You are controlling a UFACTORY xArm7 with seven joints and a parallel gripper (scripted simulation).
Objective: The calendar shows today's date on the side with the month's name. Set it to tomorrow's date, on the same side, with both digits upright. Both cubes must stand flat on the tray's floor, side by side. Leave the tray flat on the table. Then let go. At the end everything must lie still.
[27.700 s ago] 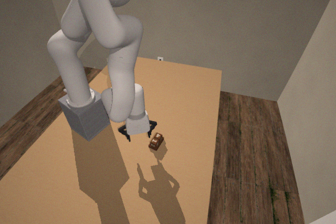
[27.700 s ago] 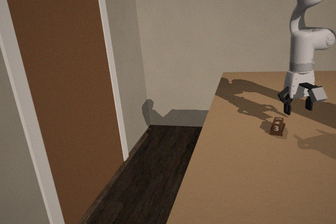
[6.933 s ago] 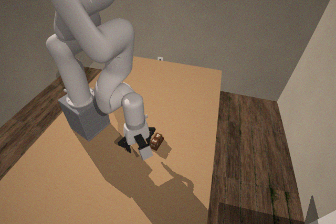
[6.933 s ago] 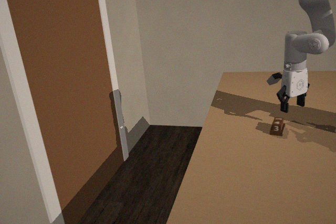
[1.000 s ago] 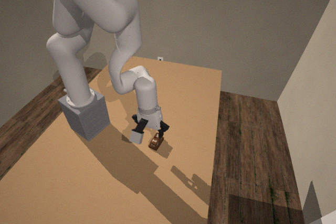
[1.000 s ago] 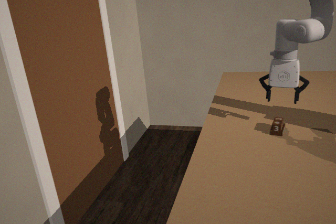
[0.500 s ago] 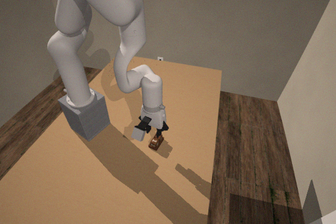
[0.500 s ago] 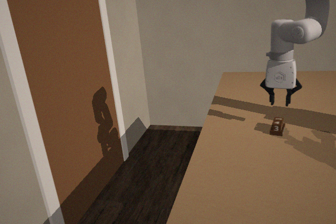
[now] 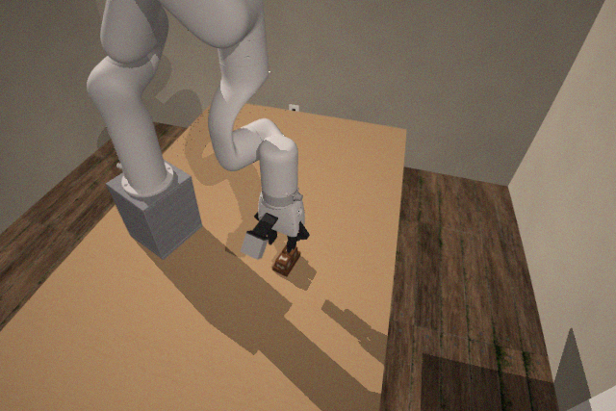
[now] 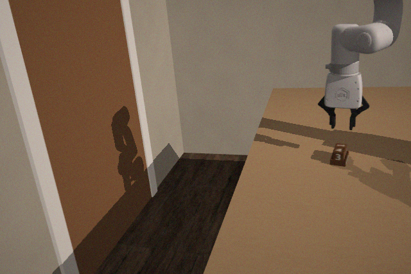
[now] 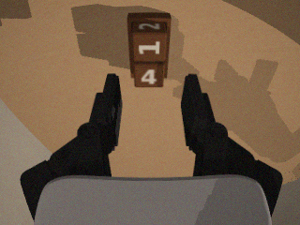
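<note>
The digit cube lies 90 mm below my hand. Also, from my hand: brown calendar tray 20 mm to the left, 110 mm below.
</note>
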